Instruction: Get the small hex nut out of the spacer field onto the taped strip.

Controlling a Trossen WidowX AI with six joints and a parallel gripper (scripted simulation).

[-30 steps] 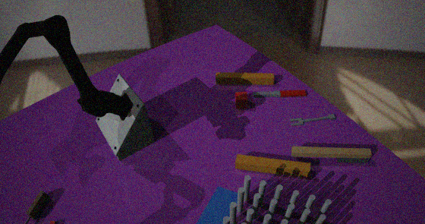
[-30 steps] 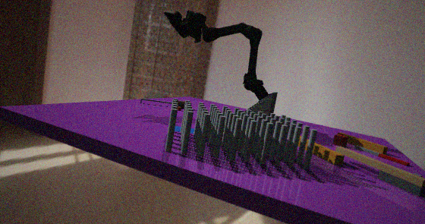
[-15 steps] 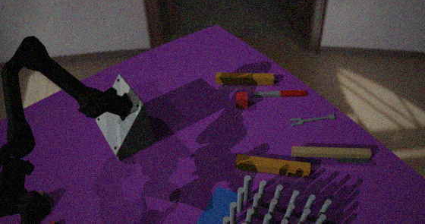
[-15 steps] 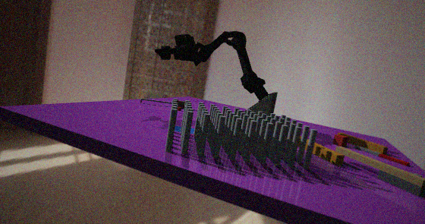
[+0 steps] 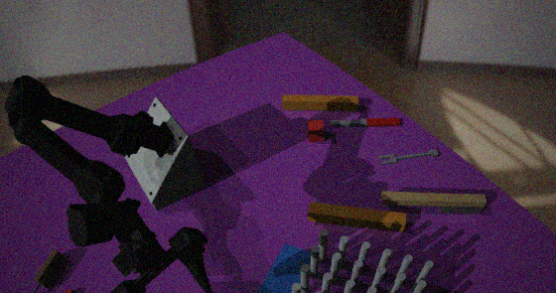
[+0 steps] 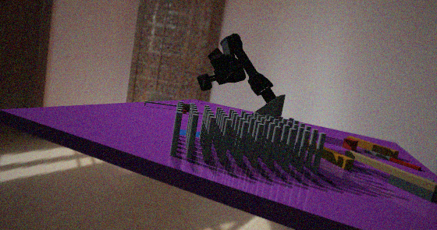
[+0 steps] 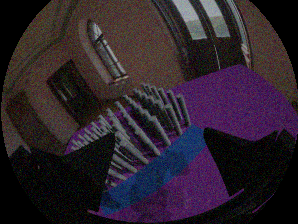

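The small red thing is 25 cm behind my gripper tip, 24 cm to the right of it and 17 cm below it. Round my gripper tip: red block 50 cm to the left, 35 cm behind, 16 cm below; blue taped strip 18 cm below, 10 cm to the left, 2 cm ahead; thin rod 36 cm to the right, 27 cm behind, 16 cm below.
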